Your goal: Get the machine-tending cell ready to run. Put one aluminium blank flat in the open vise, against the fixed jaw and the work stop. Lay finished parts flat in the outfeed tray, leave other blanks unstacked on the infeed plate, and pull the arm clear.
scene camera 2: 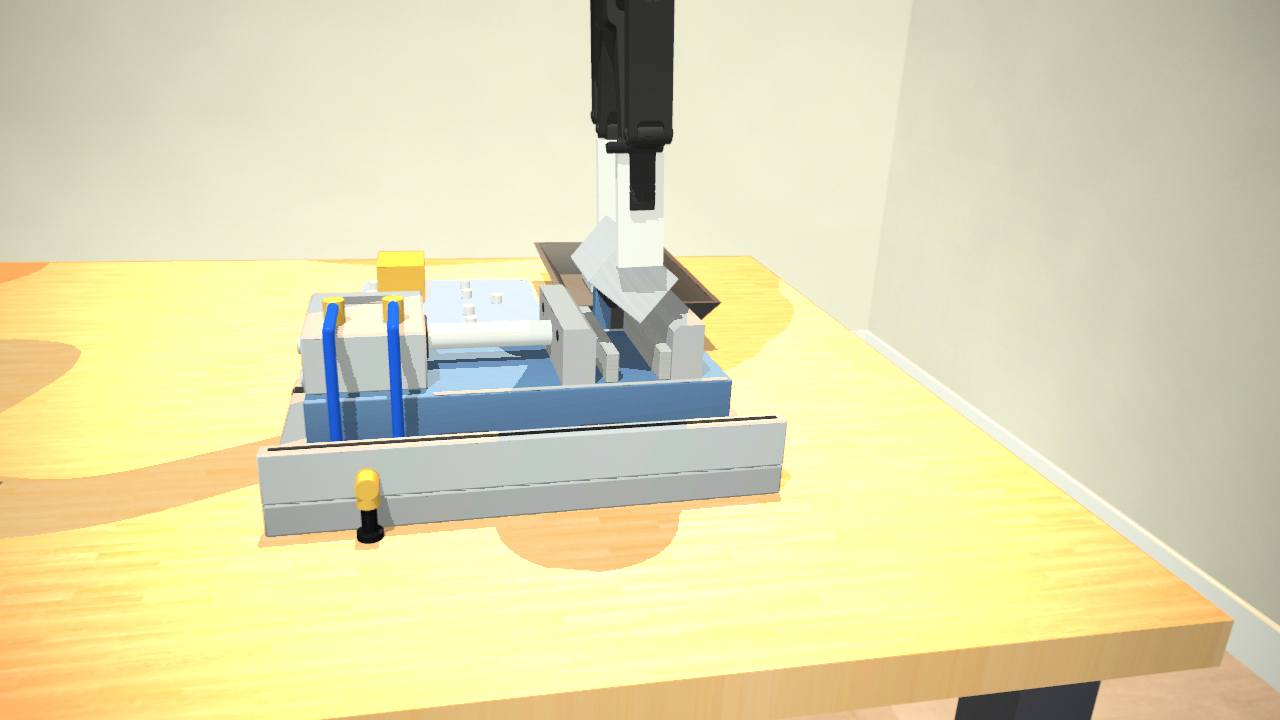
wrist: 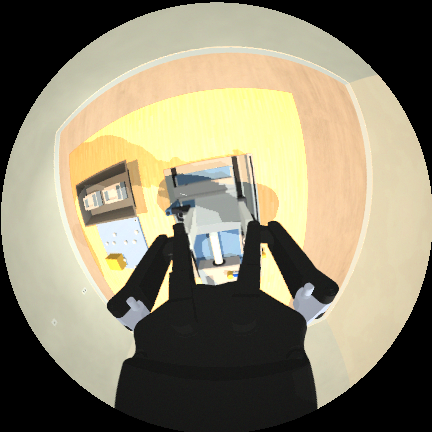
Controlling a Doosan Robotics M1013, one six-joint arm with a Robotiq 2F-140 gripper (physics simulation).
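Places are measured from the arm's base along level axes (x ahead, y left, z up), in metres.
Where they show: gripper, fingertip midpoint: (scene camera 2: 628, 251) (wrist: 217, 212).
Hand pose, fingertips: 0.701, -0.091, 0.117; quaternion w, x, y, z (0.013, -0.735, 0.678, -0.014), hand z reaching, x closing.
After its pixels a point has its place, as x, y, z.
My gripper (scene camera 2: 629, 255) {0.701, -0.091, 0.117} (wrist: 217, 212) {0.701, -0.091, 0.117} is shut on a grey aluminium blank (scene camera 2: 640, 293) {0.706, -0.121, 0.098} (wrist: 215, 207) {0.710, -0.089, 0.120}, tilted, with a corner pointing down above the vise (scene camera 2: 519, 410) {0.632, -0.135, 0.028}. In scene camera 2 it overlaps the fixed jaw (scene camera 2: 687, 351); contact is unclear. The moving jaw (scene camera 2: 570, 340) stands to the left, with a gap between the jaws. A dark blue piece, possibly the work stop (scene camera 2: 603, 308) {0.695, -0.009, 0.054}, is partly hidden behind the blank. In the wrist view, two finished parts (wrist: 92, 201) {0.727, 0.253, 0.028} (wrist: 115, 192) {0.738, 0.150, 0.029} lie side by side in the brown outfeed tray (scene camera 2: 691, 281) {0.799, 0.187, 0.022} (wrist: 102, 177) {0.785, 0.216, 0.004}.
The pale blue infeed plate (scene camera 2: 519, 293) {0.636, 0.255, -0.011} (wrist: 120, 231) {0.620, 0.197, -0.011} bears short white pins; no blank shows on it. A yellow block (scene camera 2: 401, 270) {0.524, 0.222, 0.021} (wrist: 115, 261) {0.534, 0.232, 0.025} stands at its edge. Blue hoses (scene camera 2: 394, 376) {0.563, -0.162, 0.061} run down the vise's cylinder block (scene camera 2: 362, 358) {0.542, -0.136, 0.062}. A grey rail (scene camera 2: 554, 461) {0.652, -0.178, 0.015} runs along the front.
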